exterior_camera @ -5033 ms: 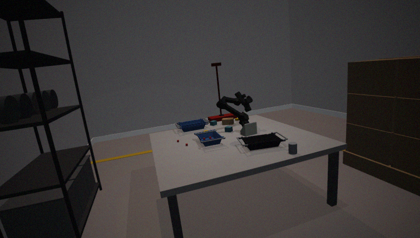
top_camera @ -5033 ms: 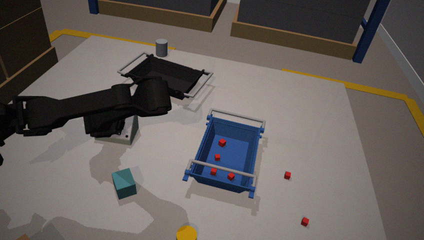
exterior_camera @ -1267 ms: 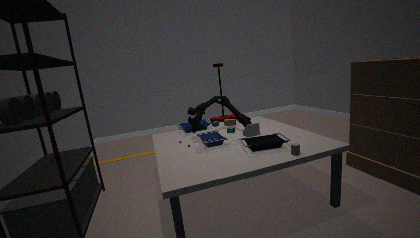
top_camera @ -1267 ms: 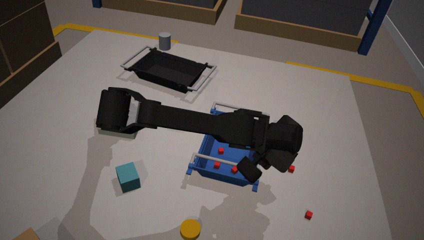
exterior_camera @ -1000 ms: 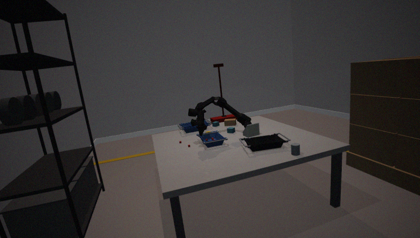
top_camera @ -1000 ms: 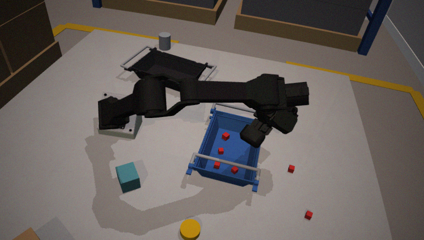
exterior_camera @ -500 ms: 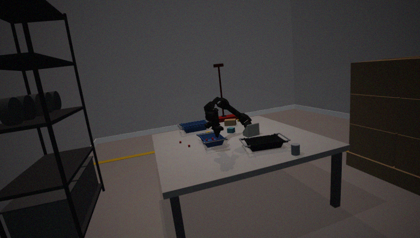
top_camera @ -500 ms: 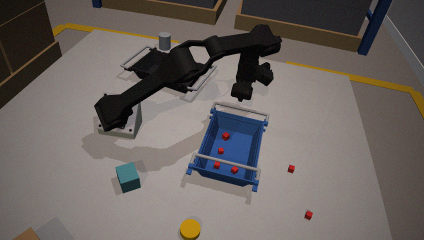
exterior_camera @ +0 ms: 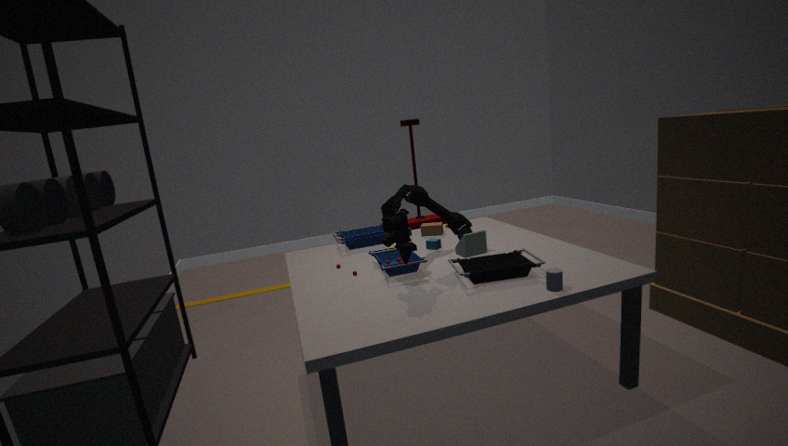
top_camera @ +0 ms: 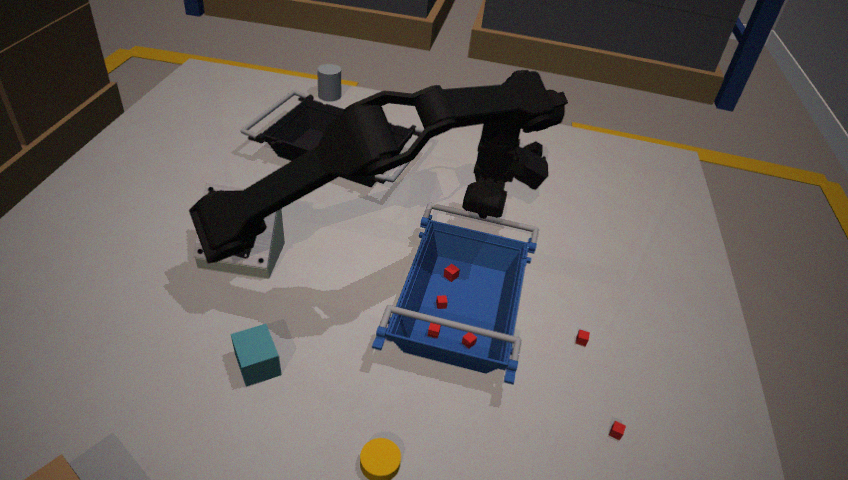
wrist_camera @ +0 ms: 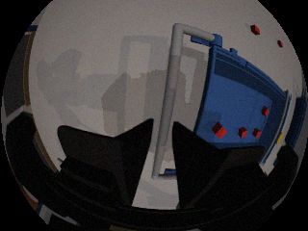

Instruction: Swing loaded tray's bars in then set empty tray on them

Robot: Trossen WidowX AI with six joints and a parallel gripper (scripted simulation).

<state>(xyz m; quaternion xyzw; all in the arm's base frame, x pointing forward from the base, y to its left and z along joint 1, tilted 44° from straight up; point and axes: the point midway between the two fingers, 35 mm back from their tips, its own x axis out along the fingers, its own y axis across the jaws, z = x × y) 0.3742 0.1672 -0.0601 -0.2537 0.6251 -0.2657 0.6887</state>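
Right now my gripper tip is 320 mm past the black tray, 180 mm to the right of it and 20 mm above it. The rest, counted from my gripper tip: grey cylinder 410 mm behind, 420 mm to the left, 30 mm below.
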